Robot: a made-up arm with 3 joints. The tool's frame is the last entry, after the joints.
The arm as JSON. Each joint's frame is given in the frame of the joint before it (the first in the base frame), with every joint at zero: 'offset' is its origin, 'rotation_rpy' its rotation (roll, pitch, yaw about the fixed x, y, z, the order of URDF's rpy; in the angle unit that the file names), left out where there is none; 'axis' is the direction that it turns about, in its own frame. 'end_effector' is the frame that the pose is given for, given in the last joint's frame.
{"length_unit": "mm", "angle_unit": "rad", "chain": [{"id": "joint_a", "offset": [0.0, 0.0, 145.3], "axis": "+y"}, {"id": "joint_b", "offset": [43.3, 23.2, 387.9], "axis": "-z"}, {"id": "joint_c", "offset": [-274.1, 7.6, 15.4], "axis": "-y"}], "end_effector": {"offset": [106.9, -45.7, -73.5]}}
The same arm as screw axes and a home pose.
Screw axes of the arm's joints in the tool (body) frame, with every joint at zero. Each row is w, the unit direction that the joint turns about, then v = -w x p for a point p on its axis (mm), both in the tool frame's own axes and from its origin. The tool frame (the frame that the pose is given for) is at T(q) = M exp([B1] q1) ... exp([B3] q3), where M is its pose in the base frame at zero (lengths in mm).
B1 = (0, 1, 0, 329.8, 0, 123.9)
B2 = (0, 0, -1, -38.1, 167.2, 0)
B3 = (0, -1, 0, 73.5, 0, 106.9)
M: xyz -123.9 -14.9 475.1 (mm) rpy 0 0 0 (deg, as in URDF)

